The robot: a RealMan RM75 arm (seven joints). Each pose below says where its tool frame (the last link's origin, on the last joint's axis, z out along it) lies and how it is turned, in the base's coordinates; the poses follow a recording.
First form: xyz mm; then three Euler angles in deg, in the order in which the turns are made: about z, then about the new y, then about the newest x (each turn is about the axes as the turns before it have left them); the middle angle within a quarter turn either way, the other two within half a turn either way.
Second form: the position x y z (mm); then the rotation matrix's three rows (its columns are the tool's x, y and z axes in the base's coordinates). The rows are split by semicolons. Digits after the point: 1 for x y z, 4 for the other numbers.
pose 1, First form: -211.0 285.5 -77.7 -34.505 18.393 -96.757
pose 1, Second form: -211.0 285.5 -77.7; 0.7820 -0.3249 0.5319; -0.5375 0.0805 0.8394; -0.3155 -0.9423 -0.1116
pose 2, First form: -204.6 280.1 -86.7 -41.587 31.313 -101.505
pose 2, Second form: -204.6 280.1 -86.7; 0.6390 -0.5133 0.5729; -0.5671 0.1889 0.8017; -0.5197 -0.8372 -0.1704
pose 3, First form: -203.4 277.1 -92.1 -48.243 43.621 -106.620
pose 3, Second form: -203.4 277.1 -92.1; 0.4821 -0.6536 0.5834; -0.5400 0.3027 0.7853; -0.6899 -0.6937 -0.2071
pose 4, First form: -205.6 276.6 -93.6 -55.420 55.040 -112.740
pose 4, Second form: -205.6 276.6 -93.6; 0.3252 -0.7472 0.5795; -0.4718 0.4029 0.7843; -0.8196 -0.5285 -0.2215
